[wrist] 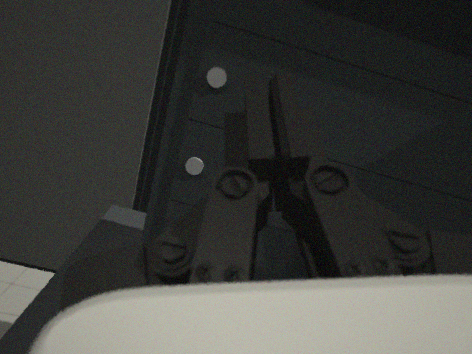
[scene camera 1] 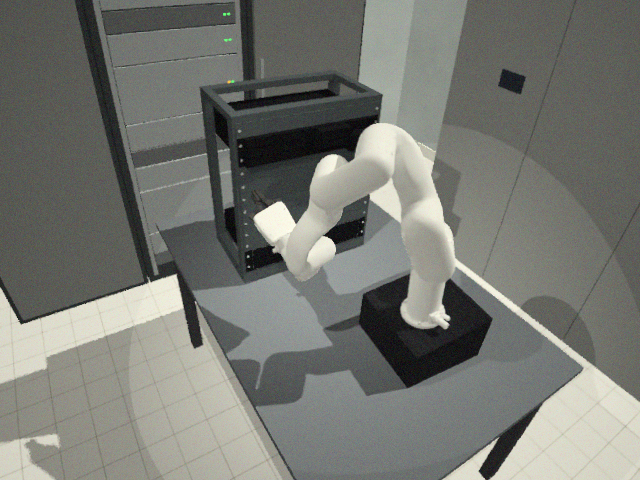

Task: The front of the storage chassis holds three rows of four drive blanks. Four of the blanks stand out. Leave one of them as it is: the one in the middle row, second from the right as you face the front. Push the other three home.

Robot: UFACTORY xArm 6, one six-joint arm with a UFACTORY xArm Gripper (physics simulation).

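The storage chassis [scene camera 1: 279,178] [wrist: 390,120] shows as a dark blue-grey front in the open rack. Thin slanting seams cross it in the wrist view. The separate drive blanks are too dark to tell apart, and I cannot tell which stand out. The arm hides part of the front in the scene view. My gripper [scene camera 1: 254,193] [wrist: 265,107] is shut and empty, with its fingertips together. It is at the left part of the chassis front, close to the left rack post. I cannot tell whether the tips touch the front.
The rack's left front post [scene camera 1: 238,180] [wrist: 182,105] carries a column of light screws. The rack stands on the grey table [scene camera 1: 439,413], whose left edge runs past it. My arm's base sits on a black block [scene camera 1: 385,330]. A tall equipment cabinet [scene camera 1: 170,95] stands behind on the left.
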